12 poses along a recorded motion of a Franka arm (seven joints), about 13 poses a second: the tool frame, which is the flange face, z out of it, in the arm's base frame.
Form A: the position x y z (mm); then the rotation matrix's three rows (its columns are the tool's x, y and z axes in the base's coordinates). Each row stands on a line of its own.
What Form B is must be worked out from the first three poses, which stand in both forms.
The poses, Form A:
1:
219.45 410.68 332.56
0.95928 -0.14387 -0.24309
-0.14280 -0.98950 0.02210
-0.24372 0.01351 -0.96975
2:
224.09 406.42 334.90
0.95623 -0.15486 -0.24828
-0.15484 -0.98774 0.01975
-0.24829 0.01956 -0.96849
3:
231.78 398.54 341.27
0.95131 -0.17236 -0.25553
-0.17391 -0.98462 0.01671
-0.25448 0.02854 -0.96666
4:
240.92 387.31 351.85
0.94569 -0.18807 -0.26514
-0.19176 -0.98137 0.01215
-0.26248 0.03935 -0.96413
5:
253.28 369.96 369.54
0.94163 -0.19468 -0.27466
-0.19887 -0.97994 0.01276
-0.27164 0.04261 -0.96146
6:
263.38 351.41 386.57
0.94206 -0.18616 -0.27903
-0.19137 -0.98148 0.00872
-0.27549 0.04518 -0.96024
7:
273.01 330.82 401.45
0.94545 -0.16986 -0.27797
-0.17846 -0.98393 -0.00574
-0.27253 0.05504 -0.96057
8:
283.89 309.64 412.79
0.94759 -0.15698 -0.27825
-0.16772 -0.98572 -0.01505
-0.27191 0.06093 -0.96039
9:
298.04 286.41 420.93
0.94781 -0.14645 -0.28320
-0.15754 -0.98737 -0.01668
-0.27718 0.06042 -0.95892
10:
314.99 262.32 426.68
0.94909 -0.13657 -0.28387
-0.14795 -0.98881 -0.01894
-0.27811 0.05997 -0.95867
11:
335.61 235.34 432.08
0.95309 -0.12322 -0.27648
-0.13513 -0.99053 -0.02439
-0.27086 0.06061 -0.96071
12:
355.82 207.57 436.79
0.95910 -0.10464 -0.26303
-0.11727 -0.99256 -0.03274
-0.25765 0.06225 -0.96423
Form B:
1: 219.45 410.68 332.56 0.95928 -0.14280 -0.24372 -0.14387 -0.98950 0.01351
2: 224.09 406.42 334.90 0.95623 -0.15484 -0.24829 -0.15486 -0.98774 0.01956
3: 231.78 398.54 341.27 0.95131 -0.17391 -0.25448 -0.17236 -0.98462 0.02854
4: 240.92 387.31 351.85 0.94569 -0.19176 -0.26248 -0.18807 -0.98137 0.03935
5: 253.28 369.96 369.54 0.94163 -0.19887 -0.27164 -0.19468 -0.97994 0.04261
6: 263.38 351.41 386.57 0.94206 -0.19137 -0.27549 -0.18616 -0.98148 0.04518
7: 273.01 330.82 401.45 0.94545 -0.17846 -0.27253 -0.16986 -0.98393 0.05504
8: 283.89 309.64 412.79 0.94759 -0.16772 -0.27191 -0.15698 -0.98572 0.06093
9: 298.04 286.41 420.93 0.94781 -0.15754 -0.27718 -0.14645 -0.98737 0.06042
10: 314.99 262.32 426.68 0.94909 -0.14795 -0.27811 -0.13657 -0.98881 0.05997
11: 335.61 235.34 432.08 0.95309 -0.13513 -0.27086 -0.12322 -0.99053 0.06061
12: 355.82 207.57 436.79 0.95910 -0.11727 -0.25765 -0.10464 -0.99256 0.06225
